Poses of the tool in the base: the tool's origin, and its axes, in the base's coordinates. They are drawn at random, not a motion.
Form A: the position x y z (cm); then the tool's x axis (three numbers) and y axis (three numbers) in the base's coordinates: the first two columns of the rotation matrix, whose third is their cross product.
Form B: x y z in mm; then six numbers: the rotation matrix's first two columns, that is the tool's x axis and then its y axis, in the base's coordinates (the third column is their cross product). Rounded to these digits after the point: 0 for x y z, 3 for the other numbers.
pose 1, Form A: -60.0 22.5 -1.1 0.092 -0.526 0.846 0.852 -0.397 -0.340
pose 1, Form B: -600 225 -11 0.092 -0.526 0.846 0.852 -0.397 -0.340
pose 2, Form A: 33.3 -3.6 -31.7 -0.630 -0.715 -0.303 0.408 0.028 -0.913
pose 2, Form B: 333 -36 -317 -0.630 -0.715 -0.303 0.408 0.028 -0.913
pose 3, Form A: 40.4 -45.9 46.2 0.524 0.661 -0.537 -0.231 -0.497 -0.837
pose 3, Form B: 404 -459 462 0.524 0.661 -0.537 -0.231 -0.497 -0.837
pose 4, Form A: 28.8 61.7 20.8 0.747 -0.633 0.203 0.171 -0.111 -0.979
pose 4, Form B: 288 617 208 0.747 -0.633 0.203 0.171 -0.111 -0.979
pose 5, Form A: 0.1 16.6 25.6 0.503 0.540 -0.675 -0.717 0.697 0.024
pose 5, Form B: 1 166 256 0.503 0.540 -0.675 -0.717 0.697 0.024
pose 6, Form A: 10.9 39.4 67.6 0.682 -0.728 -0.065 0.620 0.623 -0.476
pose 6, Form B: 109 394 676 0.682 -0.728 -0.065 0.620 0.623 -0.476
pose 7, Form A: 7.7 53.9 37.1 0.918 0.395 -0.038 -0.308 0.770 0.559
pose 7, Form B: 77 539 371 0.918 0.395 -0.038 -0.308 0.770 0.559
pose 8, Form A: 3.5 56.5 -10.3 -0.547 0.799 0.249 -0.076 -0.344 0.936
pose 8, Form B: 35 565 -103 -0.547 0.799 0.249 -0.076 -0.344 0.936
